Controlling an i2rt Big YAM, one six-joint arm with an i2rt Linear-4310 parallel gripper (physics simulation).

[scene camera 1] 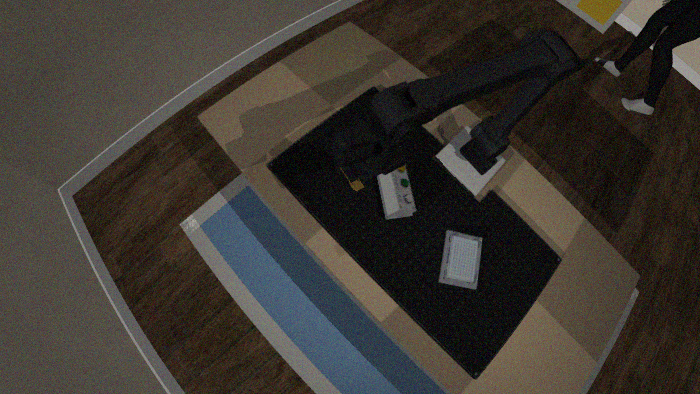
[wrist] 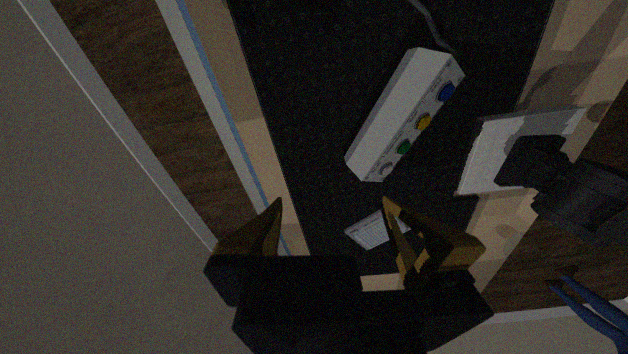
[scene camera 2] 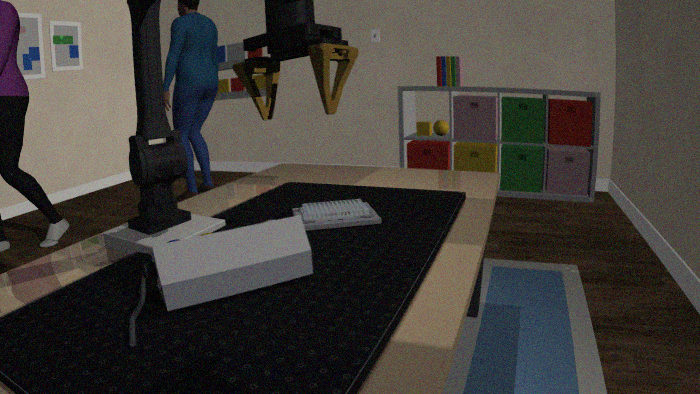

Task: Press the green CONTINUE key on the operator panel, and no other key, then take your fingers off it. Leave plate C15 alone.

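Seen in the pictures: gripper, fingertip midpoint: (scene camera 1: 369, 178) (wrist: 332, 201) (scene camera 2: 297, 116); arm's base, link origin: (scene camera 1: 477, 156) (wrist: 523, 160) (scene camera 2: 160, 223).
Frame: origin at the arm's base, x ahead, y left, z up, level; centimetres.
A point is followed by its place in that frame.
The operator panel (scene camera 1: 389, 197) {z 4.4, x 36.9, y -6.7 cm} (scene camera 2: 232, 262) {z 3.0, x 34.3, y -13.1 cm} (wrist: 395, 110) {z 4.7, x 32.8, y -13.8 cm} is a pale sloped box on the black mat. Its green key (scene camera 1: 404, 183) {z 5.7, x 30.9, y -7.1 cm} (wrist: 404, 146) {z 5.8, x 30.7, y -7.8 cm} sits between a yellow key (scene camera 1: 402, 169) {z 5.5, x 28.2, y -10.9 cm} (wrist: 423, 122) {z 5.8, x 28.4, y -11.8 cm} and a whitish key (scene camera 1: 407, 198) {z 5.7, x 33.4, y -3.0 cm} (wrist: 386, 168) {z 5.9, x 33.3, y -3.7 cm}. A blue key (wrist: 446, 92) {z 5.8, x 26.0, y -16.2 cm} is at the far end in the wrist view. In scene camera 2 the panel's back hides the green key. My gripper (scene camera 2: 299, 116) {z 21.6, x 44.1, y -9.8 cm} (wrist: 332, 201) {z 21.6, x 44.1, y -9.8 cm} is open and empty, well above the panel and apart from it. Plate C15 (scene camera 1: 461, 260) {z 0.0, x 30.7, y 21.4 cm} (scene camera 2: 337, 214) {z 0.6, x 32.7, y 18.0 cm} (wrist: 369, 233) {z 0.8, x 33.1, y 21.0 cm} lies on the mat, apart from the panel.
The arm's pale base plate (scene camera 1: 462, 169) {z -0.3, x 8.3, y 0.0 cm} (scene camera 2: 200, 227) {z -0.4, x 9.8, y 3.0 cm} (wrist: 477, 167) {z -0.4, x 9.7, y 1.3 cm} is beside the black mat (scene camera 1: 500, 310) {z -1.5, x 30.7, y 41.6 cm} (scene camera 2: 280, 345) {z -1.5, x 47.2, y -20.6 cm} (wrist: 310, 75) {z -1.5, x 46.3, y -19.7 cm}. A grey cable (scene camera 2: 136, 312) {z -0.9, x 27.1, y -25.6 cm} (wrist: 430, 22) {z -0.8, x 26.9, y -25.6 cm} runs from the panel's end. People stand beyond the table.
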